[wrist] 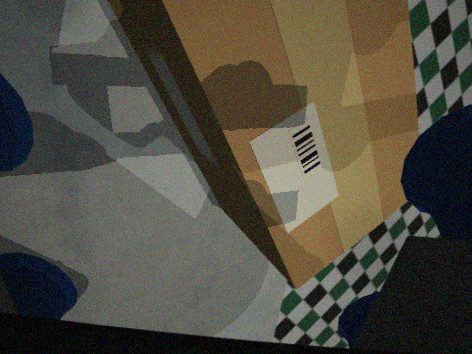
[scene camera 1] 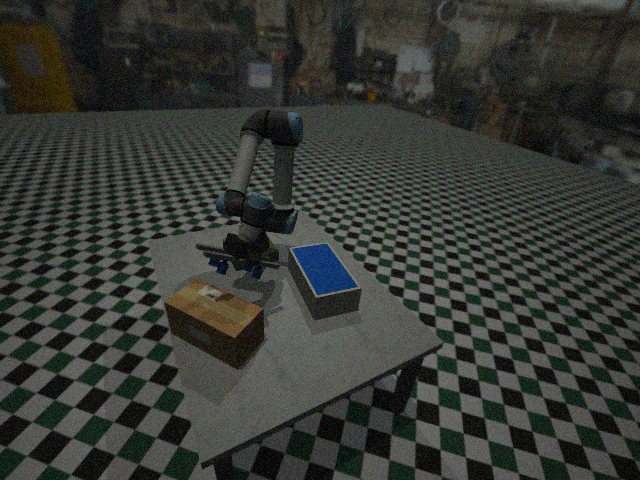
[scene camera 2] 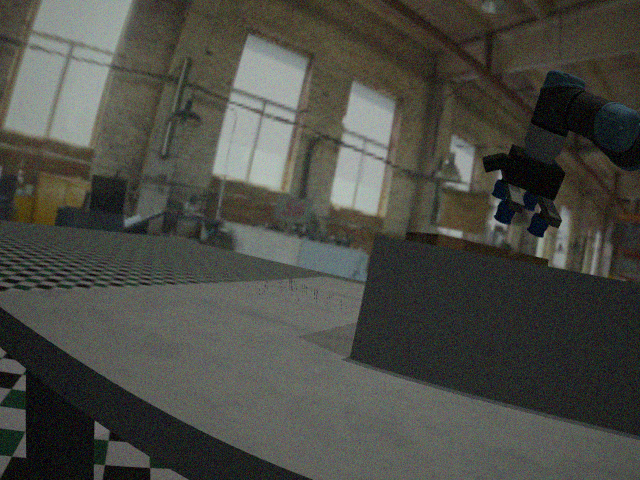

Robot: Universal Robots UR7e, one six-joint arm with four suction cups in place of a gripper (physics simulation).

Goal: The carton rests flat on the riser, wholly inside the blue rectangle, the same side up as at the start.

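Note:
The brown carton rests flat on the table, apart from the riser, with its tape strip and white barcode label on top. The grey riser stands to the right of the carton in scene camera 1. Its top bears the blue rectangle, which has a pale border. My gripper hangs above and behind the carton's label end in scene camera 1, with its blue cups clear of the carton and holding nothing. In scene camera 2 the riser hides most of the carton.
The grey table carries the carton and the riser. The carton stands near the table's left edge in scene camera 1. The checkered floor shows beyond the table's edges.

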